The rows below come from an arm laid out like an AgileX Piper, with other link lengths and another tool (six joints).
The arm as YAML. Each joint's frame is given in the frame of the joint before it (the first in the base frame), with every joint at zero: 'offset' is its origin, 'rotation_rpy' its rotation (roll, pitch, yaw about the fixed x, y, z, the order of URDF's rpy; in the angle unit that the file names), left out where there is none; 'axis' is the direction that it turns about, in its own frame. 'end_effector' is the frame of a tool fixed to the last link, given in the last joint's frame.
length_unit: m
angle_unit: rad
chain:
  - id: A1
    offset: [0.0, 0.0, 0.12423]
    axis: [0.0, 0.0, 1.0]
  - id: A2
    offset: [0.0, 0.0, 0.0]
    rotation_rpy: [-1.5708, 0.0, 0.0]
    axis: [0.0, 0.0, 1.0]
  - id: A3
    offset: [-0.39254, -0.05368, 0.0]
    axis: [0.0, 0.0, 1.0]
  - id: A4
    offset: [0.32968, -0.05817, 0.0]
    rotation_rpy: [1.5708, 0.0, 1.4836]
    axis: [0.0, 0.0, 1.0]
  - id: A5
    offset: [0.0, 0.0, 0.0]
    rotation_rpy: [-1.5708, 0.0, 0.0]
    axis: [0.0, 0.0, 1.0]
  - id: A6
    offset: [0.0, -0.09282, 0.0]
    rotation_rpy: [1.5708, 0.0, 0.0]
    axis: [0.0, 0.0, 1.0]
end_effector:
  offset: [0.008, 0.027, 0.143]
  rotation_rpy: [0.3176, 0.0, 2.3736]
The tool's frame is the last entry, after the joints.
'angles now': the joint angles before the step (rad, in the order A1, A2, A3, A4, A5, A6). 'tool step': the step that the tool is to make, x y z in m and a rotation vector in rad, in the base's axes. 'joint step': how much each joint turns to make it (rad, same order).
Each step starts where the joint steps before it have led.
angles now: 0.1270, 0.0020, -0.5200, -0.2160, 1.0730, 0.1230
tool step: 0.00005, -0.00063, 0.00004, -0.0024, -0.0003, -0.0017
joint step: 0.0000, 0.0000, 0.0000, -0.0030, 0.0000, 0.0001
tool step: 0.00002, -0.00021, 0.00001, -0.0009, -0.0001, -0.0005
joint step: 0.0000, 0.0000, 0.0000, -0.0010, 0.0000, -0.0001
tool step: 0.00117, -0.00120, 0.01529, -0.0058, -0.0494, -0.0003
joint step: 0.0000, 0.0000, -0.0190, -0.0100, -0.0300, 0.0000
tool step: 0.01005, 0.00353, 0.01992, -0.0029, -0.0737, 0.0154
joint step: -0.0001, 0.0170, -0.0060, -0.0009, -0.0860, 0.0000
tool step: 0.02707, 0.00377, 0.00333, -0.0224, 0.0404, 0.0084
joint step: 0.0000, 0.1080, 0.0020, -0.0100, -0.0690, -0.0001
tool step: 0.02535, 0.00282, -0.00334, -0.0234, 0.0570, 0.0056
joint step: 0.0001, 0.1060, 0.0010, -0.0121, -0.0490, 0.0001
